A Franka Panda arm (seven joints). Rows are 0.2 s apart.
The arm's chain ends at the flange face. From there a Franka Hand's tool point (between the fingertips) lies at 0.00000 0.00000 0.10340 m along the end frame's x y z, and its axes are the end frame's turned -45 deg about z.
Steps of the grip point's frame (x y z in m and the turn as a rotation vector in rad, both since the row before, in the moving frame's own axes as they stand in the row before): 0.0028 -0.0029 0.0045 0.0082 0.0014 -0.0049; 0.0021 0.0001 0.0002 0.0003 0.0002 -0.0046; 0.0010 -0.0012 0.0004 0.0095 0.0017 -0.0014; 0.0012 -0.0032 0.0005 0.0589 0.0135 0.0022; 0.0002 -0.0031 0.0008 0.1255 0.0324 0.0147
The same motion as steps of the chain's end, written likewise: 0.0004 -0.0033 0.0045 0.0068 -0.0048 -0.0049; 0.0016 -0.0014 0.0002 0.0004 -0.0001 -0.0046; 0.0004 -0.0007 0.0004 0.0079 -0.0055 -0.0014; 0.0019 0.0022 0.0007 0.0512 -0.0321 0.0022; 0.0047 0.0092 0.0017 0.1117 -0.0658 0.0147
